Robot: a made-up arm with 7 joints. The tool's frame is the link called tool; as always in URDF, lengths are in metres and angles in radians. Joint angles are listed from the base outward.
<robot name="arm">
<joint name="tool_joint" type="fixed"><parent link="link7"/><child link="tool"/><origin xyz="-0.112 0.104 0.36" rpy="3.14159 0 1.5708"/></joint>
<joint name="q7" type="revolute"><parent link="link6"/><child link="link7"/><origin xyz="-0.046 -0.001 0.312" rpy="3.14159 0 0"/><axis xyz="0 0 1"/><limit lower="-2.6" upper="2.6"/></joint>
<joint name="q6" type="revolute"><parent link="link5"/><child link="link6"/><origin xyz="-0.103 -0.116 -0.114" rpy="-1.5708 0 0"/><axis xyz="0 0 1"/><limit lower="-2.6" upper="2.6"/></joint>
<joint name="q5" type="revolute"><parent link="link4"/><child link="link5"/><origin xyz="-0.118 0.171 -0.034" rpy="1.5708 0 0"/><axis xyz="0 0 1"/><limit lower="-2.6" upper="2.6"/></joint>
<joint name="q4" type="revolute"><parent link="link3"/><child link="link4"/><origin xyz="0.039 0.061 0.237" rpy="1.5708 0 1.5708"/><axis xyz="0 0 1"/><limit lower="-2.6" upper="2.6"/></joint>
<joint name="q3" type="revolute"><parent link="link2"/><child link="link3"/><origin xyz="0.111 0.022 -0.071" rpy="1.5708 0 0"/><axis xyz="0 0 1"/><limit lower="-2.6" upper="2.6"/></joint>
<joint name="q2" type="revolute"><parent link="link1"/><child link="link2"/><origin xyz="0.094 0.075 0.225" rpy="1.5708 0 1.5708"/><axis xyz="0 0 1"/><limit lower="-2.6" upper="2.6"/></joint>
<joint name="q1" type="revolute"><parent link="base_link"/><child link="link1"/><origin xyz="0 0 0.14" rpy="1.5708 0 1.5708"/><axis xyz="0 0 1"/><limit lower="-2.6" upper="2.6"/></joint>
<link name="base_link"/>
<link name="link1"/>
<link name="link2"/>
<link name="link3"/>
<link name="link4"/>
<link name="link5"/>
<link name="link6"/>
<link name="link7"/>
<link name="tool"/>
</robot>
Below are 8 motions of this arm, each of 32 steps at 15 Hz.
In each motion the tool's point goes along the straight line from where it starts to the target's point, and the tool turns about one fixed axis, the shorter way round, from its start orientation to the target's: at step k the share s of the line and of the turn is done. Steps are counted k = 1, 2, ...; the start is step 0. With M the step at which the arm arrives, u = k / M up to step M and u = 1 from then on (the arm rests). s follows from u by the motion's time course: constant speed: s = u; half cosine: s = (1 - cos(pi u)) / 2; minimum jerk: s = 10 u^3 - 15 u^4 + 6 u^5.
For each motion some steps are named. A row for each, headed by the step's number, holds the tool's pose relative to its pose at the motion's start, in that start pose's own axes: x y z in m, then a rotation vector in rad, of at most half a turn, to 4 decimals.
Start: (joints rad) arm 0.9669 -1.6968 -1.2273 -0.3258 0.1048 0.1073 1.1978
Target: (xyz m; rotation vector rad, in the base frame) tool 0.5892 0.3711 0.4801 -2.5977 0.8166 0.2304
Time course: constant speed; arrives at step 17
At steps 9, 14, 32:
9: 0.0860 0.2053 -0.2164 0.5055 -0.1377 0.0862
14: 0.1338 0.3193 -0.3366 0.7863 -0.2142 0.1341
32: 0.1625 0.3878 -0.4087 0.9548 -0.2601 0.1629

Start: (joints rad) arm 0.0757 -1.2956 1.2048 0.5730 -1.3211 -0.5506 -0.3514
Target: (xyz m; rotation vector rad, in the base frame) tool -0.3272 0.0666 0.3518 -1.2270 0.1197 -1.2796
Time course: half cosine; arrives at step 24
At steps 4, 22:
4: 0.0093 0.0000 -0.0099 0.0379 0.0680 0.0416
22: 0.1369 0.0005 -0.1458 0.5562 0.9977 0.6100

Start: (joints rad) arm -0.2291 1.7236 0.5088 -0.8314 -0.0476 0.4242 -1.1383
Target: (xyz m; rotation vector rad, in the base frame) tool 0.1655 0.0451 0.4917 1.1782 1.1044 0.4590
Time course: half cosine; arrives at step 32
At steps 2, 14, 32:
2: 0.0012 -0.0012 -0.0005 0.0047 -0.0090 0.0059
14: 0.0513 -0.0499 -0.0206 0.1986 -0.3776 0.2474
32: 0.1273 -0.1240 -0.0511 0.4935 -0.9383 0.6148

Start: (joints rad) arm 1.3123 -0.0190 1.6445 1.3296 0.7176 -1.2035 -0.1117
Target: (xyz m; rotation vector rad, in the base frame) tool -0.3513 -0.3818 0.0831 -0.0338 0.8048 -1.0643
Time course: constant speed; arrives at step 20
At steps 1, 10, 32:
1: -0.0181 0.0135 -0.0125 0.0204 0.0103 -0.0522
10: -0.1808 0.1353 -0.1254 0.2041 0.1033 -0.5223
32: -0.3616 0.2707 -0.2508 0.4081 0.2065 -1.0445

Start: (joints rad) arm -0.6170 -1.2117 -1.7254 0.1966 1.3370 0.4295 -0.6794
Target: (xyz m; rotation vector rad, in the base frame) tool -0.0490 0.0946 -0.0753 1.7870 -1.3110 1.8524
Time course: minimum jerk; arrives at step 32
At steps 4, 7, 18, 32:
4: -0.0005 -0.0012 0.0001 -0.0099 0.0038 0.0002
7: -0.0022 -0.0054 0.0003 -0.0454 0.0175 0.0010
18: -0.0185 -0.0453 0.0026 -0.3809 0.1472 0.0085
32: -0.0300 -0.0735 0.0043 -0.6184 0.2389 0.0138

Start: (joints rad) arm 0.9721 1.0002 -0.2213 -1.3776 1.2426 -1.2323 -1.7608
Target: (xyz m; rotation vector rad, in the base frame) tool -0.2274 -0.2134 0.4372 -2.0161 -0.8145 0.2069
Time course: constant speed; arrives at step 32
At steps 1, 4, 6, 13, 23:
1: 0.0010 -0.0088 0.0056 0.0533 0.0568 -0.0246
4: 0.0039 -0.0352 0.0223 0.2131 0.2271 -0.0983
6: 0.0059 -0.0529 0.0335 0.3196 0.3406 -0.1475
13: 0.0128 -0.1146 0.0726 0.6926 0.7380 -0.3196
23: 0.0226 -0.2027 0.1284 1.2253 1.3057 -0.5654

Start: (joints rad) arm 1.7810 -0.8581 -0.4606 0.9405 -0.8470 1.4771 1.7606
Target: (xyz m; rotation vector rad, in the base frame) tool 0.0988 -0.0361 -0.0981 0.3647 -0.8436 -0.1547
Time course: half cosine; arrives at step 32
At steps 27, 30, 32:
27: 0.0028 0.0606 0.0990 -0.2719 0.5238 0.7763
30: 0.0030 0.0638 0.1042 -0.2862 0.5513 0.8171
32: 0.0030 0.0644 0.1052 -0.2890 0.5567 0.8251

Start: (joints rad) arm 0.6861 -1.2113 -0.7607 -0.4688 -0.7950 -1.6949 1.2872
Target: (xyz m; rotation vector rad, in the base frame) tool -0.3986 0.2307 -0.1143 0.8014 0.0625 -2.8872
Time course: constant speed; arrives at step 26
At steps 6, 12, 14, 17, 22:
6: -0.0021 0.0252 0.0892 0.1113 -0.0803 0.1672
12: -0.0042 0.0503 0.1785 0.2227 -0.1607 0.3344
14: -0.0049 0.0587 0.2082 0.2598 -0.1875 0.3901
17: -0.0059 0.0713 0.2528 0.3154 -0.2277 0.4737
22: -0.0077 0.0923 0.3272 0.4082 -0.2946 0.6131

